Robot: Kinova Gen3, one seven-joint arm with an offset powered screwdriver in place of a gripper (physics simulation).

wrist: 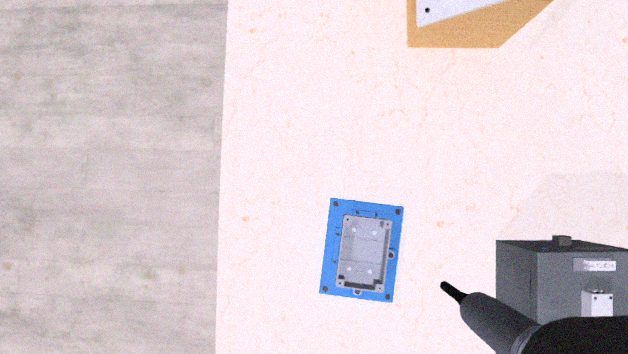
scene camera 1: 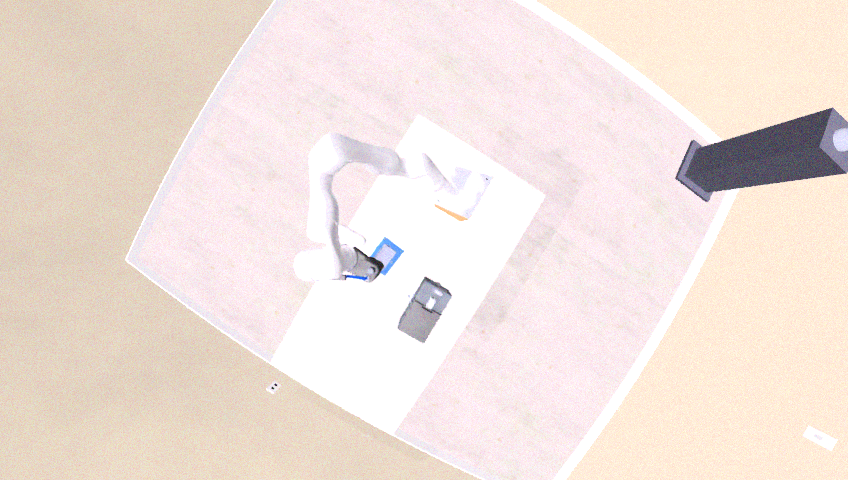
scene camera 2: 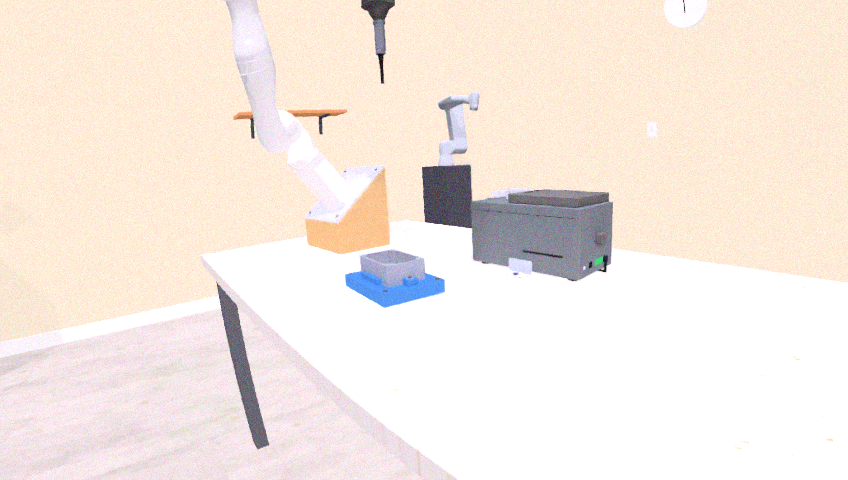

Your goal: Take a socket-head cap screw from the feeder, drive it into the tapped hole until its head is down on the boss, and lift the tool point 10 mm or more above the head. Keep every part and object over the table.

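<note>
My gripper, a powered screwdriver (scene camera 1: 371,270) (scene camera 2: 382,80) (wrist: 444,285), points down high above the table. No screw shows on its thin black bit, so I take it as open. The grey feeder (scene camera 1: 418,321) (scene camera 2: 523,237) (wrist: 515,280) stands to the right of the bit in the wrist view, with a small white block (scene camera 1: 430,302) (wrist: 597,305) on it. An open grey housing (scene camera 1: 386,253) (scene camera 2: 405,273) (wrist: 362,252) sits on a blue fixture plate (scene camera 1: 397,250) (scene camera 2: 386,296) (wrist: 327,260). Small dark holes show at its corners; which one is the tapped hole, I cannot tell. No loose screw is discernible.
The arm's orange wedge base (scene camera 1: 452,212) (scene camera 2: 363,228) (wrist: 450,37) stands on the white table (scene camera 2: 595,356) (wrist: 280,125). A small white bracket (scene camera 2: 520,265) is at the feeder's front. Behind the table, another arm (scene camera 2: 456,127) stands on a dark pedestal (scene camera 1: 755,154) (scene camera 2: 447,196).
</note>
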